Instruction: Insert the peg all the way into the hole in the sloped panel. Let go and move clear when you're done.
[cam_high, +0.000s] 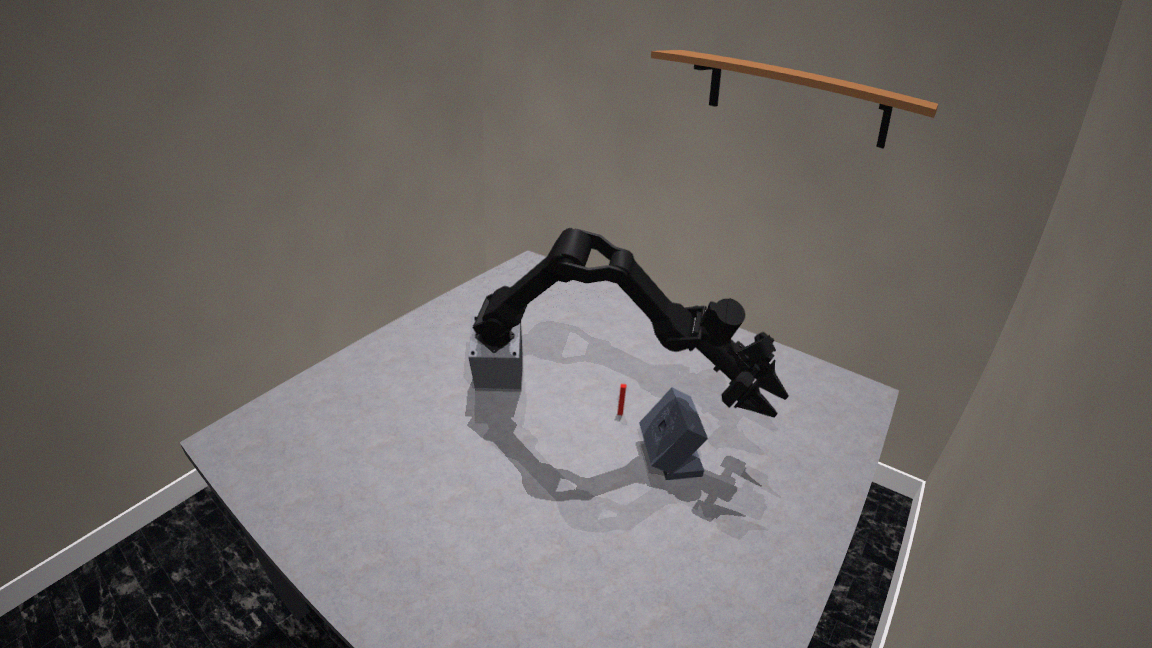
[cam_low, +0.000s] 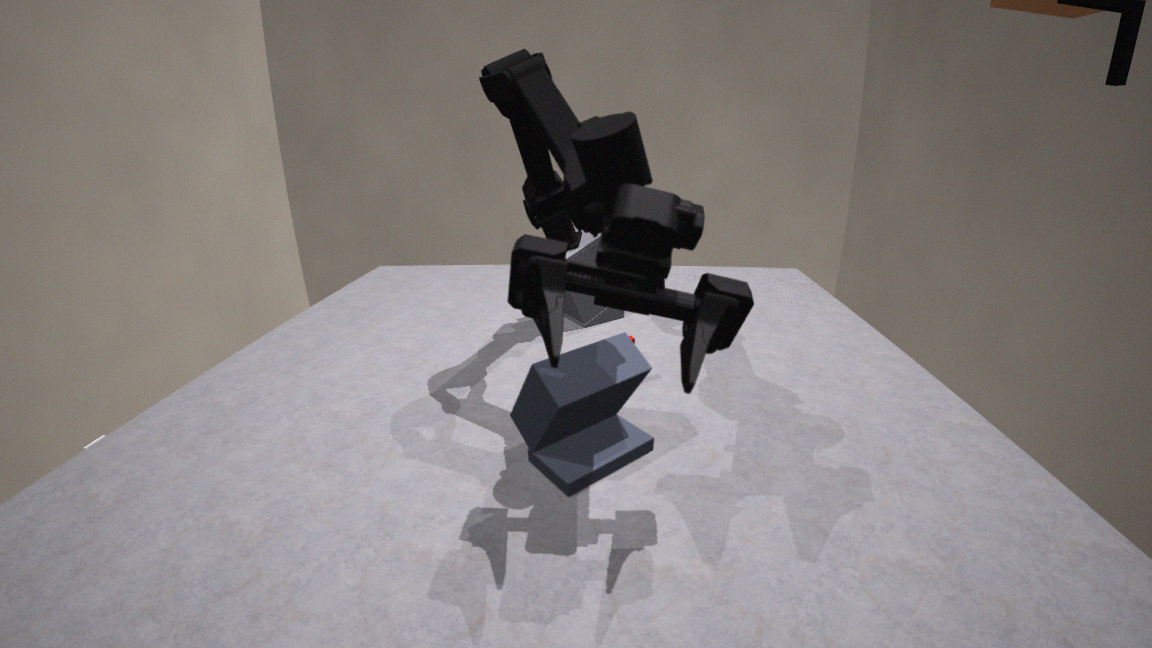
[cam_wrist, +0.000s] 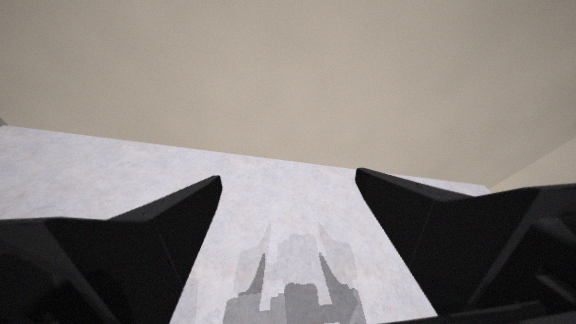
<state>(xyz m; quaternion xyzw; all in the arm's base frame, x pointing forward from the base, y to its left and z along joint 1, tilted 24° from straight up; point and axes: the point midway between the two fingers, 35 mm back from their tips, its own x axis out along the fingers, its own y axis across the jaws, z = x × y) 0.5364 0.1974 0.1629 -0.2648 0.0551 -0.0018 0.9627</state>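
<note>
The red square peg lies 32 cm behind my hand and 18 cm below it. Round my hand: flat foot plate (21 cm below, 14 cm behind, 4 cm to the right).
</note>
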